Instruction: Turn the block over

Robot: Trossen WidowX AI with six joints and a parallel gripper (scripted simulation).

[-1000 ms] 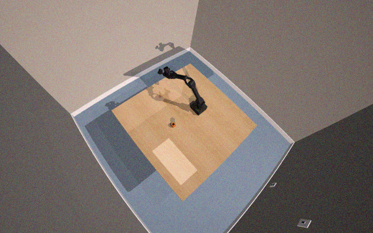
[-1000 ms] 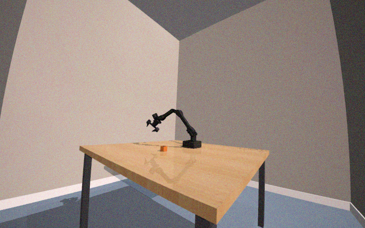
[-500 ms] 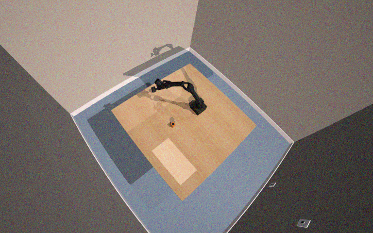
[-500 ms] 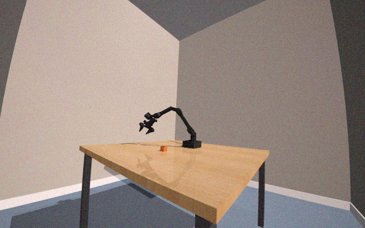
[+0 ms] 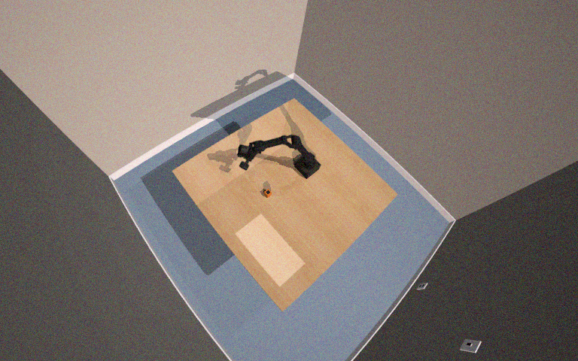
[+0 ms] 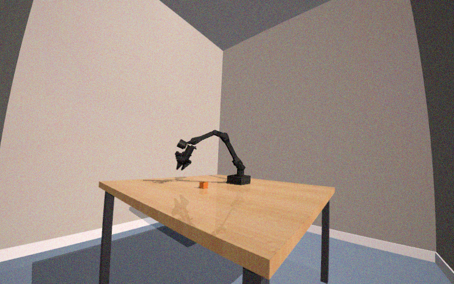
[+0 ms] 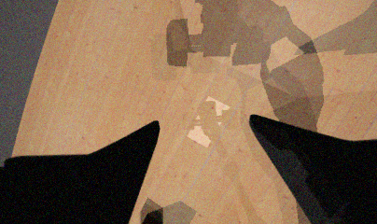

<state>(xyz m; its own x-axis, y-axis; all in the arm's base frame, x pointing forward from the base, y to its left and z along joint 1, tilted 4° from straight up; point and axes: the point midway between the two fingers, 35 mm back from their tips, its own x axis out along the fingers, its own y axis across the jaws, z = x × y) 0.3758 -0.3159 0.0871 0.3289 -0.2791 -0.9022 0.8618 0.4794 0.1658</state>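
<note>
Right now my gripper tip is 270 mm to the right of the orange block and 70 mm above it.
</note>
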